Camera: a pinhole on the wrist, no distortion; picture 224 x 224 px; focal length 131.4 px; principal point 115.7 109.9 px. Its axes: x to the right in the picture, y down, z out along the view. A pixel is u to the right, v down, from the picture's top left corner.
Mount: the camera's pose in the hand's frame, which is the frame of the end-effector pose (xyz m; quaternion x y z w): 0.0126 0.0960 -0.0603 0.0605 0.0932 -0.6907 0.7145
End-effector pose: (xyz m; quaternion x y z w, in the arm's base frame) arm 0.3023 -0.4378 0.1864 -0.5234 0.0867 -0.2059 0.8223
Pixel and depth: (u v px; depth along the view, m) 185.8 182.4 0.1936
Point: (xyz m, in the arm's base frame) 0.4468 -0.4261 0.2784
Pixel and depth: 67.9 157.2 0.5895
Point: 0.7692 -0.0200 0.2786
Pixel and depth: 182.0 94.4 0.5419
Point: 0.3630 -0.1975 0.6250
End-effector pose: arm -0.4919 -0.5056 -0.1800 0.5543 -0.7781 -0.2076 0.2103
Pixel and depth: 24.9 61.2 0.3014
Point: -0.8016 -0.3259 -0.2948
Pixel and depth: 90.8 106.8 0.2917
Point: -0.6966 -0.4760 -0.3250
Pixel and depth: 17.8 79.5 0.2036
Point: -0.7337 -0.4034 -0.2153
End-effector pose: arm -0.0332 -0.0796 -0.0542 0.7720 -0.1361 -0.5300 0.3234
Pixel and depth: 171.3 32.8 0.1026
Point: -0.0757 -0.0906 -0.0128
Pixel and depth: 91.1 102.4 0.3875
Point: -0.3222 -0.2648 -0.0832
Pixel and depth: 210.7 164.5 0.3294
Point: -0.1753 -0.0949 -0.3567
